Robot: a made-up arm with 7 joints.
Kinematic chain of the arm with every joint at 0, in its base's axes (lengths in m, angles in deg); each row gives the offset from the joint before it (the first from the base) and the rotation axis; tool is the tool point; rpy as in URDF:
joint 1: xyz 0.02 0 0.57 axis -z
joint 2: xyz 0 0.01 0.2 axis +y
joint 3: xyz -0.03 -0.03 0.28 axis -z
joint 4: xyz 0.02 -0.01 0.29 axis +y
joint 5: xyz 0 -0.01 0.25 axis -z
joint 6: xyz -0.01 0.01 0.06 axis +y
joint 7: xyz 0 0.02 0.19 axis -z
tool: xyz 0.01 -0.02 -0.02 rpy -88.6 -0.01 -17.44
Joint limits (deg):
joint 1: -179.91..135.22
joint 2: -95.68..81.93
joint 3: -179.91..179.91
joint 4: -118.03..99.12
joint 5: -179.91..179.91
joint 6: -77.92..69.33
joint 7: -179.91..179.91
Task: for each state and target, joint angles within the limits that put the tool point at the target. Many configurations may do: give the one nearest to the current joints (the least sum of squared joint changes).
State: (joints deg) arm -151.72 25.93 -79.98 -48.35 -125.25 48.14 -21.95
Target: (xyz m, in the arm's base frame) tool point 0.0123 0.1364 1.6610
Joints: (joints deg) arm -157.93 20.42 -52.28 -29.49 -111.10 65.00 -21.92
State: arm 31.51 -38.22 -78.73 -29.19 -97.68 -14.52 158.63
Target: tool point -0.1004 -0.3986 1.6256
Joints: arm -9.84 -12.56 -81.75 -45.33 -96.56 -11.21 159.55
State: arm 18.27 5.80 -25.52 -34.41 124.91 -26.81 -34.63
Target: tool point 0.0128 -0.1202 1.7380
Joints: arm 16.36 20.64 -25.42 -49.85 122.69 -29.65 -33.60
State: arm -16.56 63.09 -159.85 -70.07 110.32 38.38 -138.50
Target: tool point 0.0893 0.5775 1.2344
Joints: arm -68.68 22.82 -179.91 -78.08 112.72 57.35 -136.17
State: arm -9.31 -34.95 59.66 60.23 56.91 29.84 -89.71
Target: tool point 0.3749 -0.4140 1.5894
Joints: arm 11.79 20.49 58.81 36.06 58.18 11.35 -90.05
